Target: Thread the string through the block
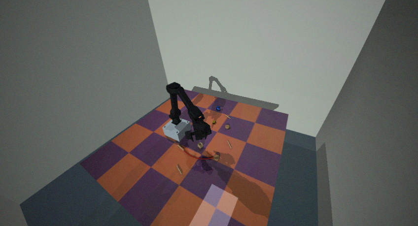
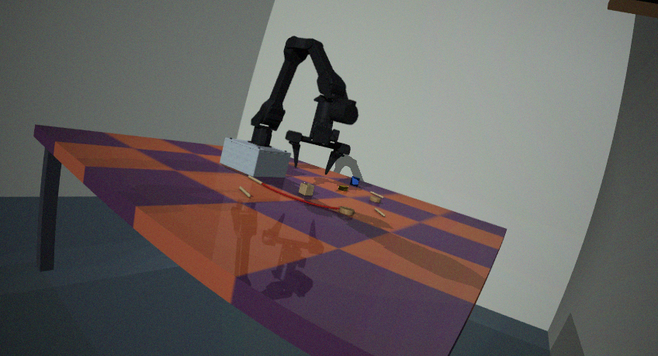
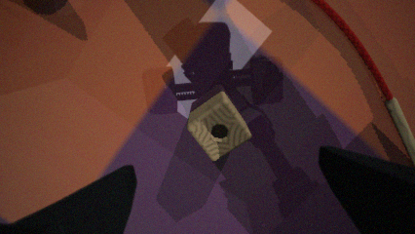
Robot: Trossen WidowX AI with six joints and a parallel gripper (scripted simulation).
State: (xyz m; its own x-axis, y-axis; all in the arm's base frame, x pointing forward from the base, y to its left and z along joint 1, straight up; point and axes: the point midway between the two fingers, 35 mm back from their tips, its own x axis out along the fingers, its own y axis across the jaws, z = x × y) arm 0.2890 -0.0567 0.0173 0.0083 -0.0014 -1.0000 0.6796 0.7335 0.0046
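Right now the wooden block is 60 mm below my gripper tip. Also, from my gripper tip: yellow piece (290 mm to the left, 60 mm below, 50 mm behind); then thin wooden stick (110 mm behind, 90 mm to the right, 70 mm below); then blue cube (500 mm to the left, 130 mm behind, 50 mm below).
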